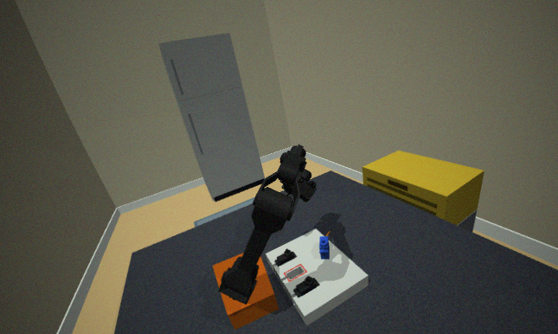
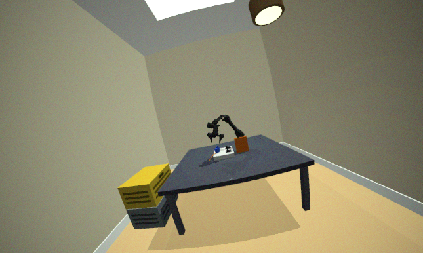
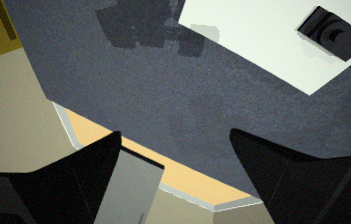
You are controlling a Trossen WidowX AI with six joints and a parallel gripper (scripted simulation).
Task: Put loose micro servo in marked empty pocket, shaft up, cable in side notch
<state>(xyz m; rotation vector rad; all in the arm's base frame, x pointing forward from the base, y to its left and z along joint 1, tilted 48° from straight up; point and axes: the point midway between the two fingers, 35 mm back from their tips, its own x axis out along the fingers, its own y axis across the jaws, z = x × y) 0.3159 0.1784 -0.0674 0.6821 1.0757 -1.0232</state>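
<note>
My gripper tip is 19 cm above the white deck, 18 cm to the left of it and 2 cm past it.
</note>
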